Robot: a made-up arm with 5 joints.
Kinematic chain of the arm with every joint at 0, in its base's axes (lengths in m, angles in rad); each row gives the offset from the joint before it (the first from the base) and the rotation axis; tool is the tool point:
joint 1: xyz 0 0 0.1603 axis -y
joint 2: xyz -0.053 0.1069 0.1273 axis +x
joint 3: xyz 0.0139 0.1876 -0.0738 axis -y
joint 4: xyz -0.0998 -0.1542 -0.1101 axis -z
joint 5: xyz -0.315 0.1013 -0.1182 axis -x
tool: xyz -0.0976 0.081 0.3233
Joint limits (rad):
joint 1: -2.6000..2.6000
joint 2: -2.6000..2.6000
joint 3: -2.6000..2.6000
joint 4: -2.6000..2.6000
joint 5: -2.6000..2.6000
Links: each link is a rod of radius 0.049 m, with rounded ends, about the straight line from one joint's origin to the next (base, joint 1, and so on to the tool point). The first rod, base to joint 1, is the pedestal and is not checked.
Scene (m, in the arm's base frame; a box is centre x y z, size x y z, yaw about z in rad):
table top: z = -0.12
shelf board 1: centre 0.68 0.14 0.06 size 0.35 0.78 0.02 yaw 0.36
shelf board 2: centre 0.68 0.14 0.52 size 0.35 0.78 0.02 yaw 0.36
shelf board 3: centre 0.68 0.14 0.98 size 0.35 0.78 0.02 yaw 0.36
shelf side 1: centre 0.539 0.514 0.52 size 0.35 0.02 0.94 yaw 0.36
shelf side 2: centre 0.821 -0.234 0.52 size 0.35 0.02 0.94 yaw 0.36
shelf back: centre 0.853 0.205 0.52 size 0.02 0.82 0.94 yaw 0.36
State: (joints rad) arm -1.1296 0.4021 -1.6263 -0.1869 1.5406
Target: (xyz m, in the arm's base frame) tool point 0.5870 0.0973 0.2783
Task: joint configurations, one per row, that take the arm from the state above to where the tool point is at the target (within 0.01 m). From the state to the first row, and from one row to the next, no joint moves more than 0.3 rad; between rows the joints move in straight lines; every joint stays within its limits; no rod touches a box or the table.
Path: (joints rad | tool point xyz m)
1: -1.1811 0.4169 -1.5247 -0.4474 1.2719 | 0.5904 0.0991 0.7052
2: -1.2326 0.4318 -1.4231 -0.7079 1.0032 | 0.5674 -0.0634 0.6369
3: -1.2841 0.4466 -1.3215 -0.9683 0.7345 | 0.4840 -0.2099 0.5528
4: -1.3356 0.4614 -1.2199 -1.2288 0.4658 | 0.3527 -0.3115 0.4520
5: -1.3871 0.4763 -1.1184 -1.4893 0.1971 | 0.1979 -0.3473 0.3376
6: -1.2610 0.4178 -1.3434 -1.2043 0.1674 | 0.3437 -0.2994 0.3432
7: -1.1349 0.3593 -1.5684 -0.9193 0.1376 | 0.4692 -0.2011 0.3342
8: -1.0088 0.3009 -1.7934 -0.6343 0.1078 | 0.5546 -0.0627 0.3122
9: -0.8826 0.2424 -2.0184 -0.3493 0.0780 | 0.5870 0.0973 0.2783

